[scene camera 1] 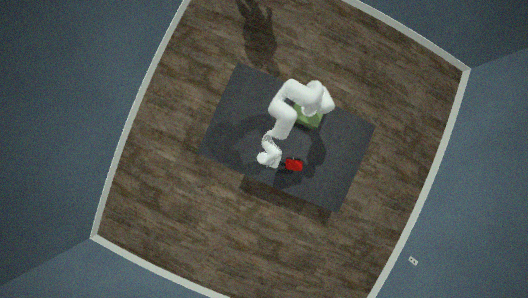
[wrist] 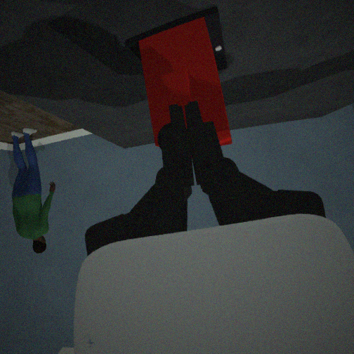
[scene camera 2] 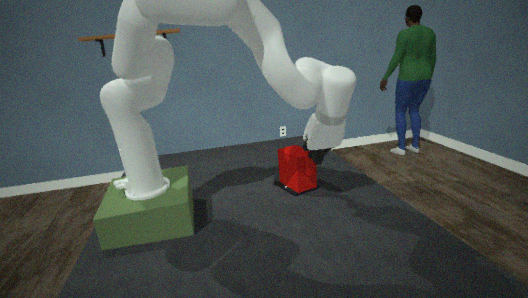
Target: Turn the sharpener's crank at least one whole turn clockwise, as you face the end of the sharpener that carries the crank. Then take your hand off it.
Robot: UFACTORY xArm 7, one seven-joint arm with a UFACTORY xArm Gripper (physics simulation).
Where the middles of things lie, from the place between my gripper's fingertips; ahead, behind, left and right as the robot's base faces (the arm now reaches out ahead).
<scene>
My gripper is now 3 cm past the red sharpener (scene camera 2: 292,160), 11 cm to the right of it and 6 cm above it.
</scene>
